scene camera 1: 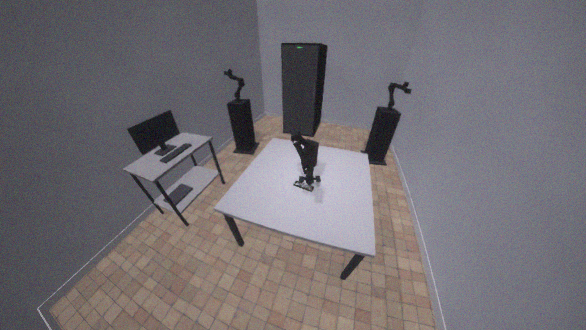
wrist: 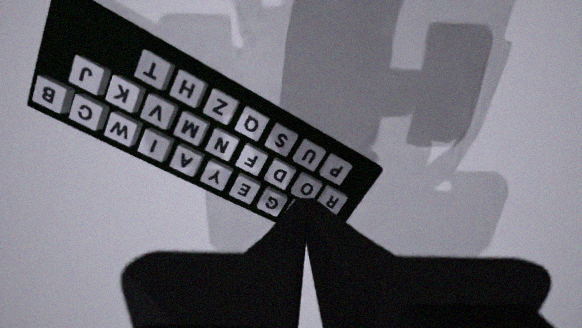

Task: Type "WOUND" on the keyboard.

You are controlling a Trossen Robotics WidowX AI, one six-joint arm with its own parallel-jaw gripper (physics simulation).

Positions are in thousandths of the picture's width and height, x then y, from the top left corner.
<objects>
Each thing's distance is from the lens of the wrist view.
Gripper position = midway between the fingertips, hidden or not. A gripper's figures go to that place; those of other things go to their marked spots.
gripper (wrist: 523, 630): 11 cm
small black keyboard (wrist: 178, 230): 15 cm
</objects>
